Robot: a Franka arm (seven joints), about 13 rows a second.
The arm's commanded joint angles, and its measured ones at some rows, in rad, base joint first. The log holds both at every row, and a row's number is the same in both.
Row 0, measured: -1.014 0.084 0.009 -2.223 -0.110 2.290 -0.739
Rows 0 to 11, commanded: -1.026 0.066 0.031 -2.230 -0.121 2.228 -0.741; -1.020 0.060 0.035 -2.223 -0.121 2.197 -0.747; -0.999 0.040 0.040 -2.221 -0.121 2.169 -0.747; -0.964 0.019 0.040 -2.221 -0.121 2.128 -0.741; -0.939 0.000 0.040 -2.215 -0.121 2.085 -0.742; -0.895 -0.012 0.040 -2.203 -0.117 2.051 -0.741; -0.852 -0.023 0.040 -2.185 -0.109 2.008 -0.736; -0.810 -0.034 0.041 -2.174 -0.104 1.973 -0.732; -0.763 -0.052 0.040 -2.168 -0.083 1.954 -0.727; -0.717 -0.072 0.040 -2.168 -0.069 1.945 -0.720; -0.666 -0.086 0.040 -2.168 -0.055 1.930 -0.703; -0.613 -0.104 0.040 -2.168 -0.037 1.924 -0.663
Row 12, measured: -0.695 -0.060 0.050 -2.165 -0.067 1.961 -0.707
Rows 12 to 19, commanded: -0.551 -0.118 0.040 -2.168 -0.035 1.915 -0.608; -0.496 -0.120 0.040 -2.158 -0.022 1.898 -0.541; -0.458 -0.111 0.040 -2.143 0.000 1.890 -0.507; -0.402 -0.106 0.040 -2.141 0.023 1.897 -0.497; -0.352 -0.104 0.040 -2.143 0.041 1.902 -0.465; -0.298 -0.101 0.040 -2.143 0.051 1.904 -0.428; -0.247 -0.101 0.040 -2.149 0.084 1.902 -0.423; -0.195 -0.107 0.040 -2.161 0.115 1.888 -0.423
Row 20, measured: -0.275 -0.101 0.054 -2.156 0.067 1.918 -0.437
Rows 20 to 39, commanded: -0.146 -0.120 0.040 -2.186 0.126 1.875 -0.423; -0.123 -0.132 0.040 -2.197 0.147 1.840 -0.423; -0.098 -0.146 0.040 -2.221 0.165 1.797 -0.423; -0.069 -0.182 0.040 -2.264 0.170 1.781 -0.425; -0.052 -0.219 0.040 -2.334 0.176 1.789 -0.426; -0.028 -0.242 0.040 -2.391 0.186 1.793 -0.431; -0.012 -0.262 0.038 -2.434 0.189 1.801 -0.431; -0.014 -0.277 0.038 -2.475 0.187 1.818 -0.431; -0.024 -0.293 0.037 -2.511 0.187 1.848 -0.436; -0.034 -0.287 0.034 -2.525 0.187 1.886 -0.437; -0.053 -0.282 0.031 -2.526 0.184 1.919 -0.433; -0.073 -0.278 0.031 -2.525 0.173 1.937 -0.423; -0.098 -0.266 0.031 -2.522 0.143 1.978 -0.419; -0.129 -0.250 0.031 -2.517 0.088 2.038 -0.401; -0.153 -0.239 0.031 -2.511 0.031 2.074 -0.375; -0.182 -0.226 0.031 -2.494 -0.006 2.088 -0.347; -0.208 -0.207 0.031 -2.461 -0.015 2.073 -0.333; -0.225 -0.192 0.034 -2.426 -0.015 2.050 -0.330; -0.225 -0.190 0.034 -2.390 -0.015 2.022 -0.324; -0.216 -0.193 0.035 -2.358 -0.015 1.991 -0.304
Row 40, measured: -0.213 -0.210 0.018 -2.439 0.000 2.054 -0.350
